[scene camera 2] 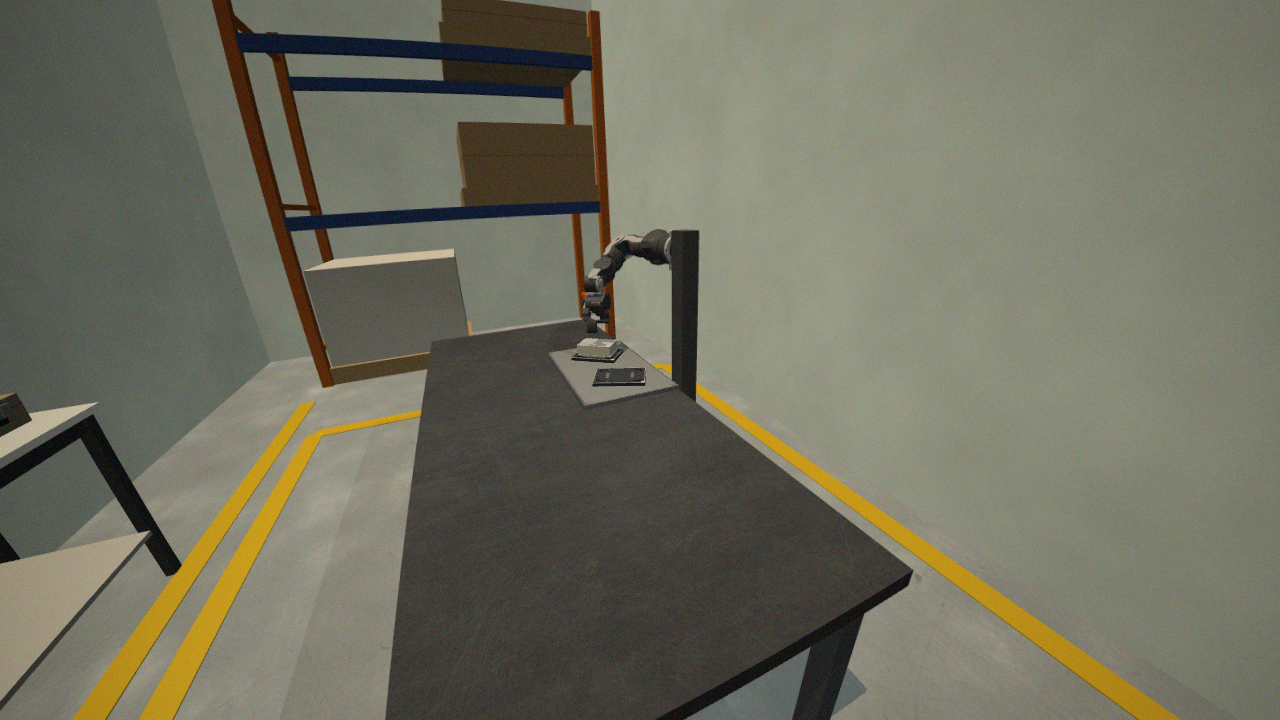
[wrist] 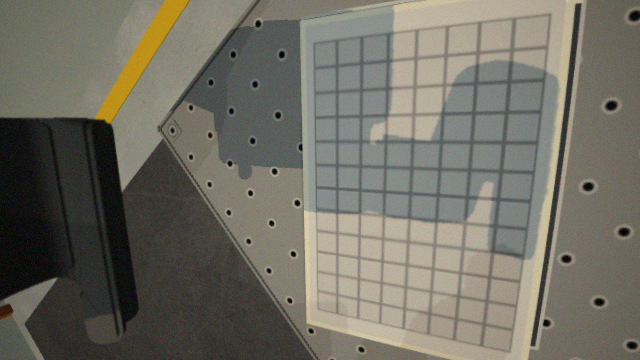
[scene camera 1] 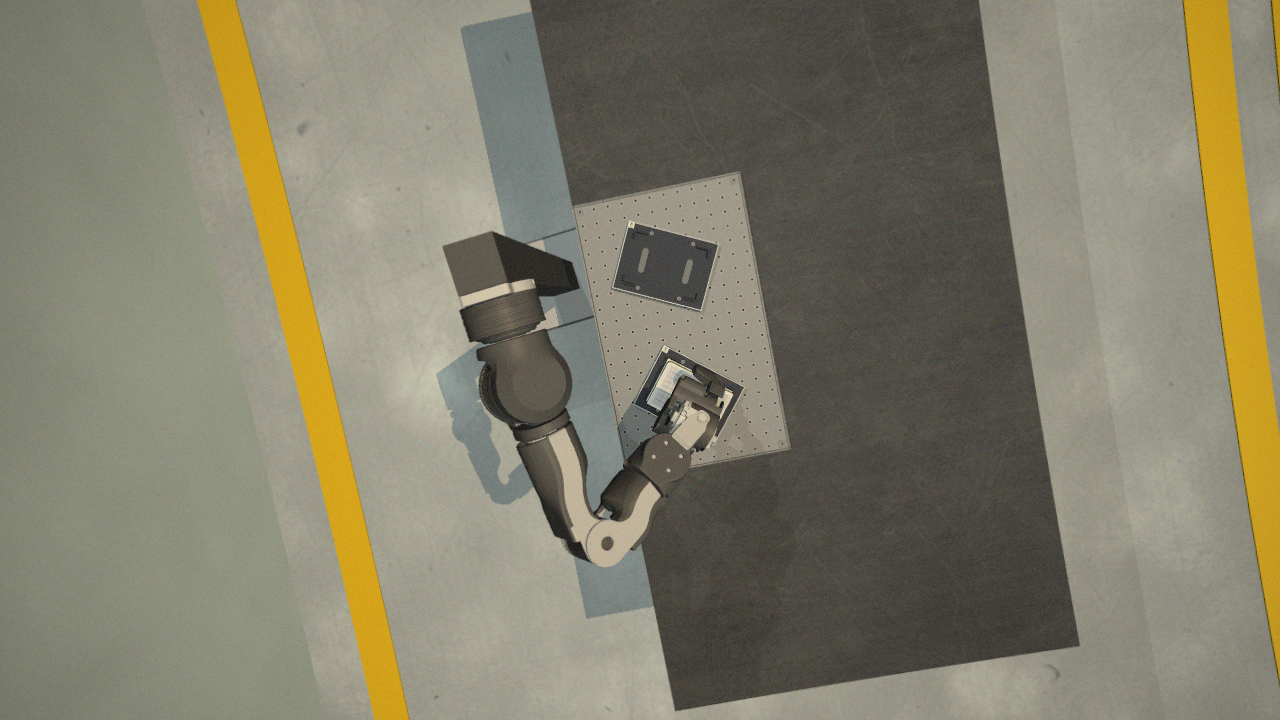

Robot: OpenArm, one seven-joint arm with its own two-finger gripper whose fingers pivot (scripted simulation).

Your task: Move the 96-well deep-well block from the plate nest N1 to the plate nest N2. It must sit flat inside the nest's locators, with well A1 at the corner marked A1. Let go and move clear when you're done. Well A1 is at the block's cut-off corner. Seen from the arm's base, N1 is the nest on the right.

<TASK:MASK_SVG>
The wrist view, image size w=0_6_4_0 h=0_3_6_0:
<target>gripper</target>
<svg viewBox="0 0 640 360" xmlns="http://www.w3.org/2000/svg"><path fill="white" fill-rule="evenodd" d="M0 118L0 301L54 278L71 279L81 289L80 300L89 339L96 344L108 344L119 341L126 331L126 323L132 320L138 313L139 304L112 125L104 119Z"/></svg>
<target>cream 96-well deep-well block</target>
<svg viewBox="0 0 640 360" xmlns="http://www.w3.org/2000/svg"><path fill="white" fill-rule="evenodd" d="M301 20L300 47L307 324L451 360L528 360L553 199L576 0L423 0Z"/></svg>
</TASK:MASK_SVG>
